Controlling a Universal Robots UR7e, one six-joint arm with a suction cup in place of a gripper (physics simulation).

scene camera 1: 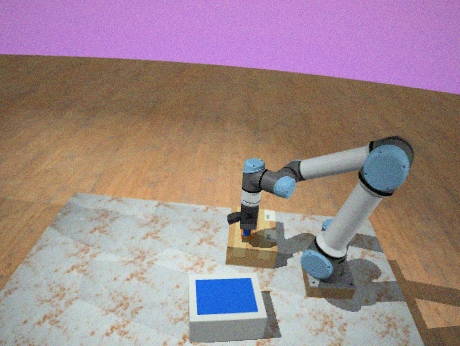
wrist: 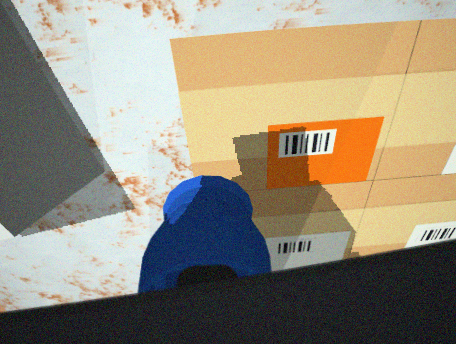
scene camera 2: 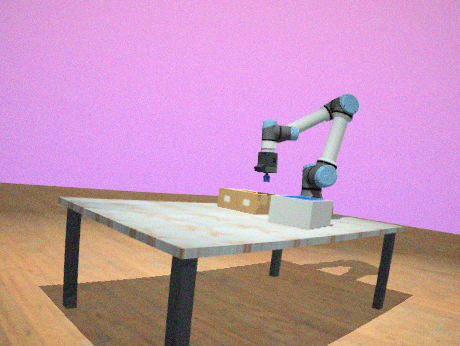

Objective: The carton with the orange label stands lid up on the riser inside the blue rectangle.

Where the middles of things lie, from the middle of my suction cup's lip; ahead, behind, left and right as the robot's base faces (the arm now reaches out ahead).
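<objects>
Riser (scene camera 1: 216,302): 12 cm below my suction cup, 28 cm to the left, 7 cm ahead.
</objects>
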